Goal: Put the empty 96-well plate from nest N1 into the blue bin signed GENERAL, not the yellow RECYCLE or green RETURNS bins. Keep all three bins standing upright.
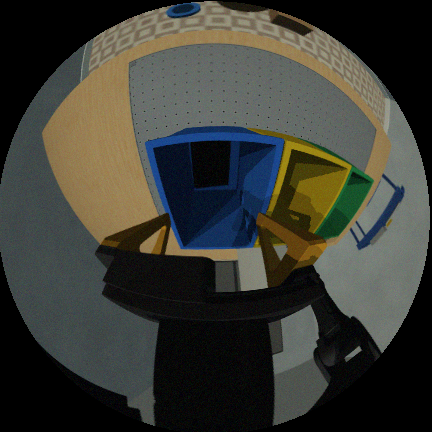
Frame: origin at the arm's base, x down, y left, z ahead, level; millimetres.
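Where they show: gripper, fingertip midpoint: (213, 217).
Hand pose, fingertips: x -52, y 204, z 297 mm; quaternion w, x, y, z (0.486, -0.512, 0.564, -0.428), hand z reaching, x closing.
Things, the pixels of their top centre, and the offset from my fingertips. Level surfaces: height alone.
- black 96-well plate, middle of its top: (210, 163) dx +160, dy +5, dz -3 mm
- blue bin, middle of its top: (215, 210) dx +21, dy -2, dz -10 mm
- yellow bin, middle of its top: (304, 210) dx +21, dy -134, dz -23 mm
- green bin, middle of its top: (345, 211) dx +21, dy -265, dz -35 mm
- grey perforated board, its level: dx +201 mm
- wooden table, its level: dx +214 mm
The black 96-well plate (211, 164) is inside the blue bin (215, 136), near its far wall. It shows as a plain black rectangle; its wells cannot be made out, and its exact tilt is unclear. My gripper (213, 217) is open and empty, its two orange fingers standing wide apart over the near part of the blue bin. The yellow bin (320, 185) stands right beside the blue one, and the green bin (350, 200) stands beyond the yellow one. All three bins look upright. Their signs and nest N1 cannot be made out.
The bins stand at the near side of a grey perforated board (240, 85) on a wooden table (90, 150). A blue-framed object (384, 218) is off the table's right edge. A blue round object (183, 10) and a brown box (291, 23) lie beyond the far edge.
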